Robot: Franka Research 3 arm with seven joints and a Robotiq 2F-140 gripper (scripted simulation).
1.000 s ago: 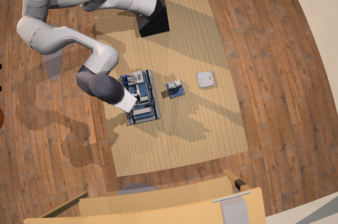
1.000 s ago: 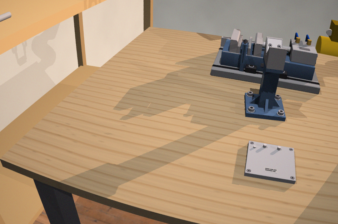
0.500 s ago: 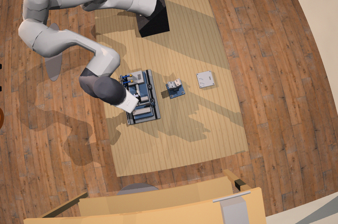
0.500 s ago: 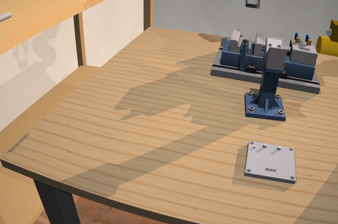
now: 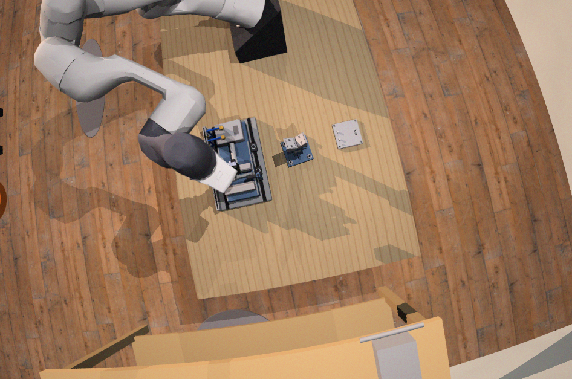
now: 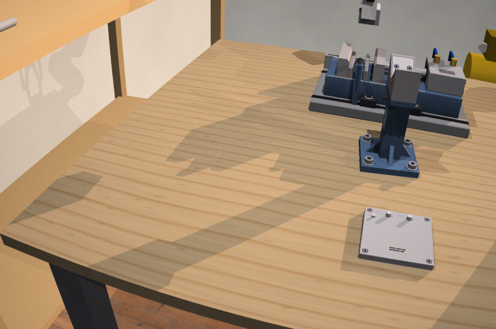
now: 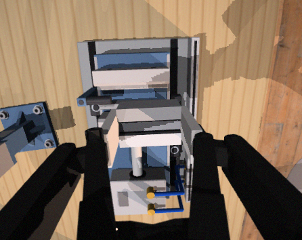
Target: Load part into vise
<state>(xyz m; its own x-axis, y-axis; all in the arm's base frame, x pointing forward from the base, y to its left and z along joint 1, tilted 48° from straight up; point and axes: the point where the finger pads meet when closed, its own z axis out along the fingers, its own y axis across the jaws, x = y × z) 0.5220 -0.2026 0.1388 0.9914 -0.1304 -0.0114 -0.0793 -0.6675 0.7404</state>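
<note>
Right now my hand is 40 mm short of the fixed jaw, 20 mm to the right of it and 120 mm above it. Also, from my hand: work stop (10 mm ahead, 70 mm to the left, 110 mm below); then moving jaw (30 mm behind, 20 mm to the left, 120 mm below); then part (20 mm below).
</note>
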